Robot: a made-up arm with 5 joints.
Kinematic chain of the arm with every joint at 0, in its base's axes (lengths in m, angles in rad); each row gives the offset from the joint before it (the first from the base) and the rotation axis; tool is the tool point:
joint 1: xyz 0 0 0.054 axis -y
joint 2: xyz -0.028 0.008 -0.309 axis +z
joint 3: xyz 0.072 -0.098 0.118 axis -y
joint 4: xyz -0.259 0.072 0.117 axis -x
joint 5: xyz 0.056 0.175 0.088 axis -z
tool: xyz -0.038 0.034 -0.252
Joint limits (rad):
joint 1: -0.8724..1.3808
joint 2: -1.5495..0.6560
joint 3: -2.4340..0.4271
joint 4: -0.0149..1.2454
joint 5: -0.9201..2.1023
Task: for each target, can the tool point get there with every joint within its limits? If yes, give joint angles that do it. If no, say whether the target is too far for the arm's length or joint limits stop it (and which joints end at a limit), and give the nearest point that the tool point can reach.
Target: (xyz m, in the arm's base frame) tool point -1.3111 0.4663 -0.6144
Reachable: no: too far | nearest point -0.3884 0.1004 -0.1440 | short by 1.098 m
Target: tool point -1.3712 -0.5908 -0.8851
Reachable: no: too far | nearest point -0.3520 -0.1143 -0.1871 | short by 1.324 m
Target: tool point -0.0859 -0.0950 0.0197
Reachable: yes | joints 0.0533 0.4703 -1.4675 1.0715 1.3499
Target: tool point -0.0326 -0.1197 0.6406
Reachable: no: joint limits stop it (at a limit: joint 1, joint 3, joint 4) | nearest point 0.0472 -0.0530 0.3072 | short by 0.349 m
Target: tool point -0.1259 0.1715 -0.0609
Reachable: yes | joints 0.2969 -0.2756 -0.8101 0.2528 -0.2985
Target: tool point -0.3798 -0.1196 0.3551
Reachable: no: joint limits stop it (at a limit: joint 1, joint 4) | nearest point -0.2670 -0.0561 0.1594 | short by 0.235 m
